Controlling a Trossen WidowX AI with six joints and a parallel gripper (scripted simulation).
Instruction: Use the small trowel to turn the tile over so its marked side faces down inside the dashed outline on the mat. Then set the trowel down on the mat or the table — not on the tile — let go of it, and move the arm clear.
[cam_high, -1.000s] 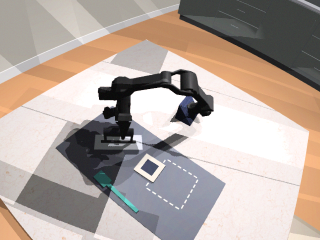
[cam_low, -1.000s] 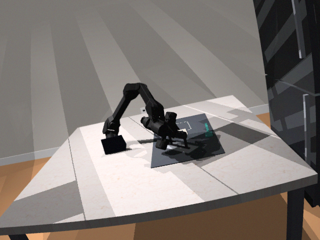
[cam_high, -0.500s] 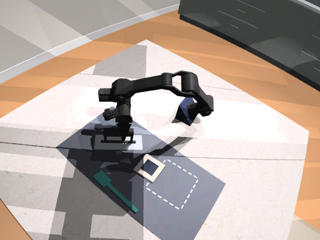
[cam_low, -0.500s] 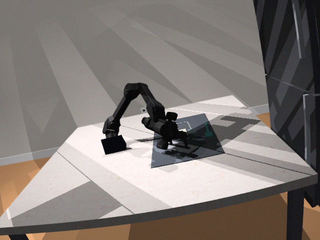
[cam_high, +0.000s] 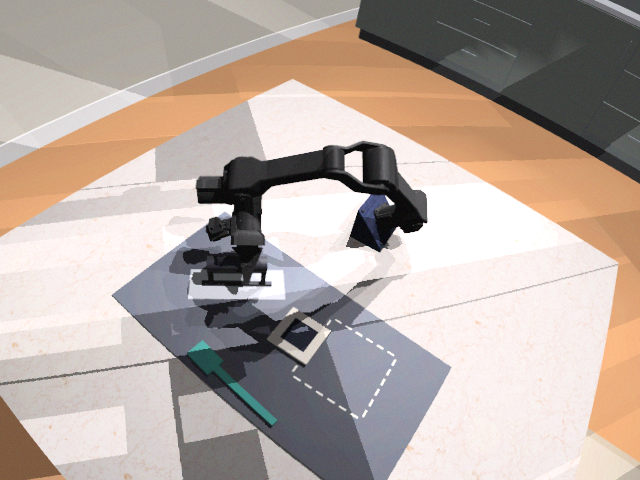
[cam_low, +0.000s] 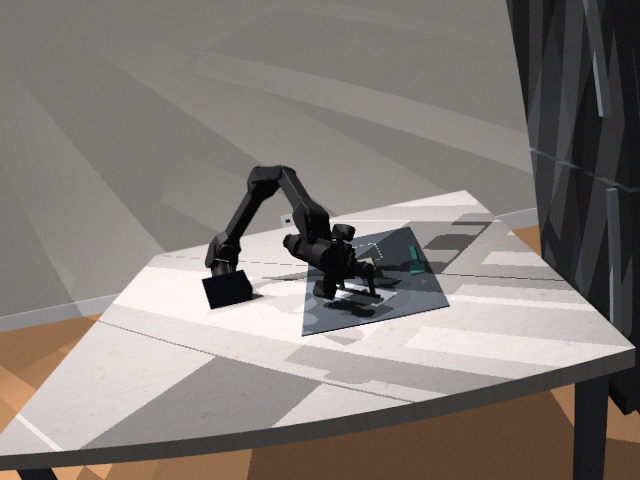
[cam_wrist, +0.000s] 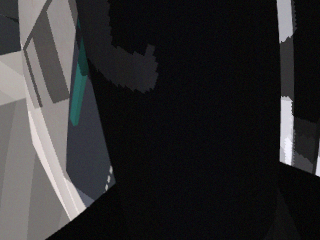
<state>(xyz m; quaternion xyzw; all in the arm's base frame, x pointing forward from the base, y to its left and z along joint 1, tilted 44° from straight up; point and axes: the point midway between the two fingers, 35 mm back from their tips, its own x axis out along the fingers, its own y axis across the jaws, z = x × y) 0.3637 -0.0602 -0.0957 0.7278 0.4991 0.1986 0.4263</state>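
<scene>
Now: gripper tip 20 mm short of the mat, 120 mm to the right of it and 70 mm above it. From my gripper tip the other things lie so: tile: 10 mm behind, 150 mm to the left, 40 mm below; teal trowel: 160 mm ahead, 100 mm to the left, 40 mm below.
</scene>
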